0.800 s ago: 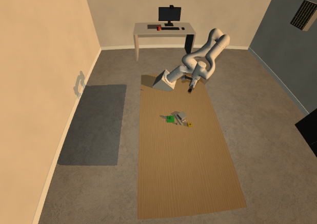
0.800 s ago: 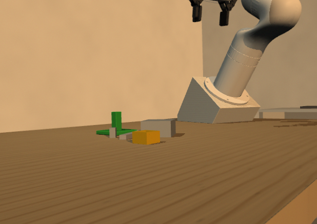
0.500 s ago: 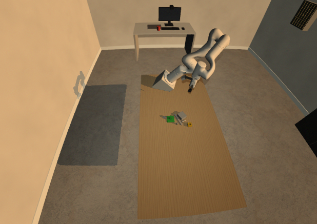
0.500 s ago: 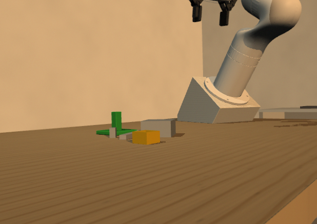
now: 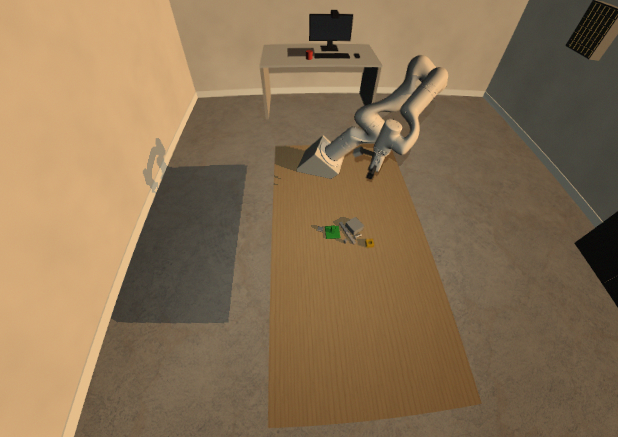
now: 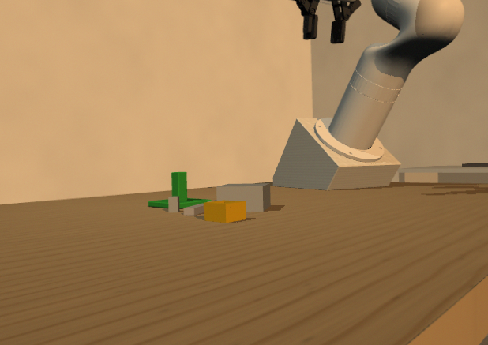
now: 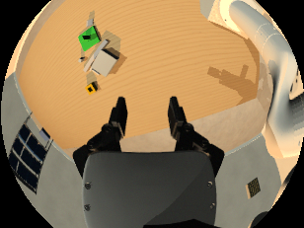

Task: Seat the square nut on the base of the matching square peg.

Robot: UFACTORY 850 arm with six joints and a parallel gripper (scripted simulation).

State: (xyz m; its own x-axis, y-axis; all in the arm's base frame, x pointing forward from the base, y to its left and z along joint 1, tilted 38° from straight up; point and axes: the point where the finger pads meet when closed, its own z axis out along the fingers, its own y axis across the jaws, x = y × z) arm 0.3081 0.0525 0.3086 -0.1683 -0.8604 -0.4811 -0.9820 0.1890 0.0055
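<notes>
Right now the grey block is 28 cm below my hand, 15 cm ahead of it and 4 cm to the right of it.
</notes>
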